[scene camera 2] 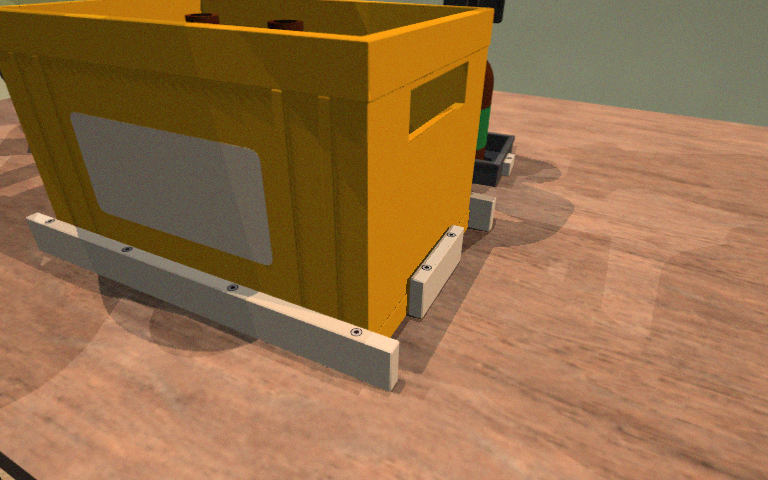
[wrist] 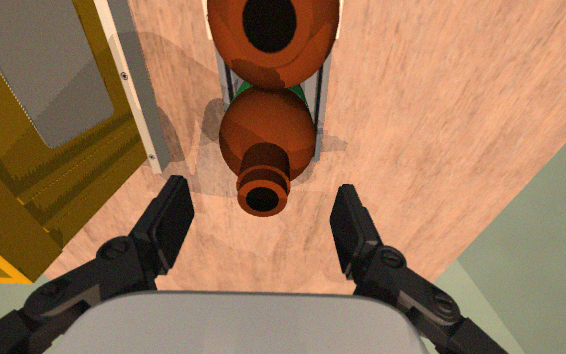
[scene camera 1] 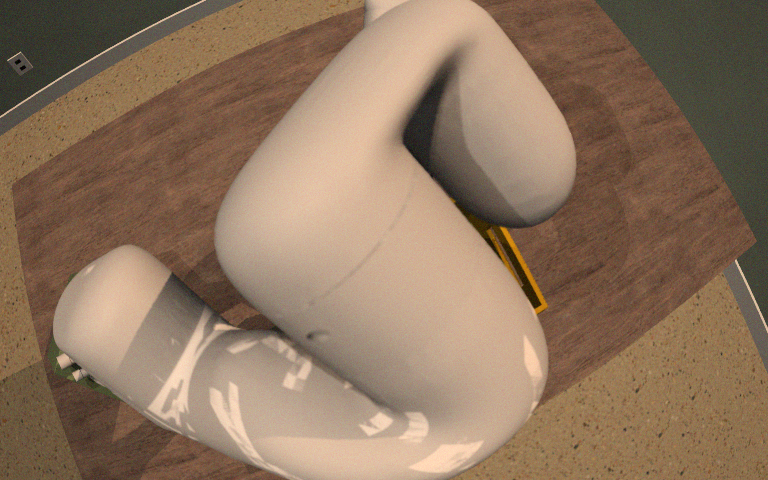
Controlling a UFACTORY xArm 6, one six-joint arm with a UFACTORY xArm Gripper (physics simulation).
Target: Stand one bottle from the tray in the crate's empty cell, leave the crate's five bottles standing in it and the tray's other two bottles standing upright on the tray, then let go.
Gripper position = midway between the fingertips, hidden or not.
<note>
In view: the gripper (wrist: 263, 198) and a green-labelled bottle (scene camera 2: 489, 77).
The green-labelled bottle also shows in the wrist view (wrist: 267, 138).
</note>
